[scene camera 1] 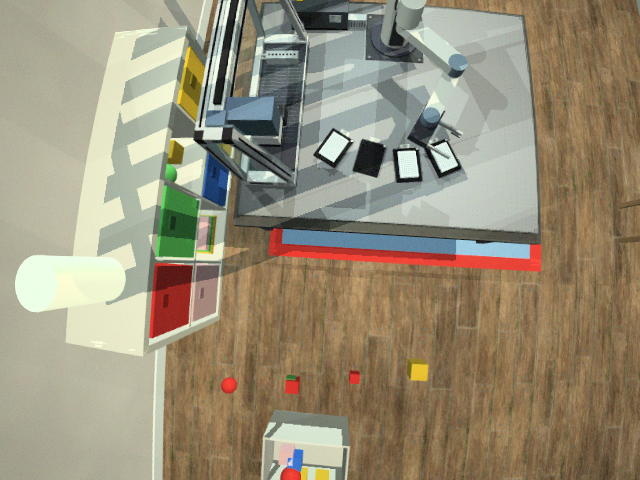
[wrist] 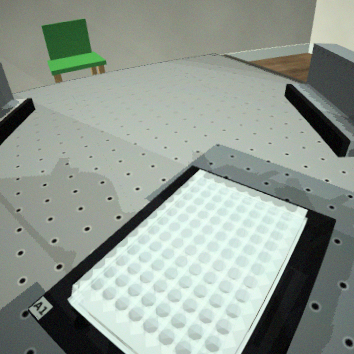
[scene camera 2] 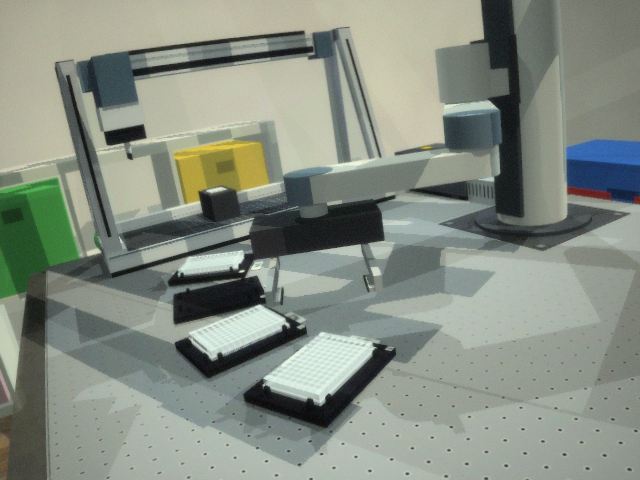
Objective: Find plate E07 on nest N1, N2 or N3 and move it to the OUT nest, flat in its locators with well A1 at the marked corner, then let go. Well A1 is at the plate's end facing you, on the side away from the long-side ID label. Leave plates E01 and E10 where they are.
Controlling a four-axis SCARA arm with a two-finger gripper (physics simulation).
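Pixels of known places: gripper, between the fingertips: (scene camera 1: 455, 146) (wrist: 154, 73) (scene camera 2: 324, 291); arm's base, origin of its link: (scene camera 1: 393, 39) (scene camera 2: 532, 224).
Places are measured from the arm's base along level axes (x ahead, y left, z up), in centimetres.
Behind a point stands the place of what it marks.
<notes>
Three white well plates sit on black nests: the leftmost plate (scene camera 1: 333, 147) {y -28.6, x 65.6, z 3.4 cm} (scene camera 2: 210, 264) {y -25.9, x 66.0, z 3.8 cm}, the middle plate (scene camera 1: 407, 163) {y 6.3, x 71.7, z 3.9 cm} (scene camera 2: 240, 329) {y 8.0, x 71.6, z 3.8 cm} and the rightmost plate (scene camera 1: 447, 158) (scene camera 2: 320, 365) {y 24.9, x 67.3, z 3.8 cm} (wrist: 200, 260) {y 23.7, x 66.6, z 3.1 cm}. No ID label is readable, so I cannot tell which plate is E07, E01 or E10. A bare black nest (scene camera 1: 369, 157) {y -11.4, x 69.3, z 2.5 cm} (scene camera 2: 219, 299) {y -9.2, x 69.7, z 2.5 cm} lies between the leftmost and middle plates. My gripper (scene camera 1: 454, 145) {y 25.5, x 65.6, z 13.2 cm} (scene camera 2: 326, 295) {y 25.5, x 65.6, z 13.2 cm} (wrist: 154, 73) {y 25.5, x 65.6, z 13.2 cm} is open and empty, above the table near the rightmost plate. In the wrist view a corner tag A1 (wrist: 41, 307) {y 25.4, x 57.6, z 2.5 cm} marks that plate's nest at the lower left.
A gantry frame (scene camera 1: 218, 56) {y -66.8, x 55.0, z 50.9 cm} (scene camera 2: 217, 57) {y -62.2, x 44.6, z 47.4 cm} with a dark deck stands left of the nests. A small black block (scene camera 2: 219, 204) {y -51.5, x 54.6, z 10.5 cm} is on that deck. The arm's column (scene camera 2: 540, 113) {y 6.5, x 3.9, z 25.1 cm} rises at the table's back. A green chair (wrist: 67, 42) stands beyond the table edge.
</notes>
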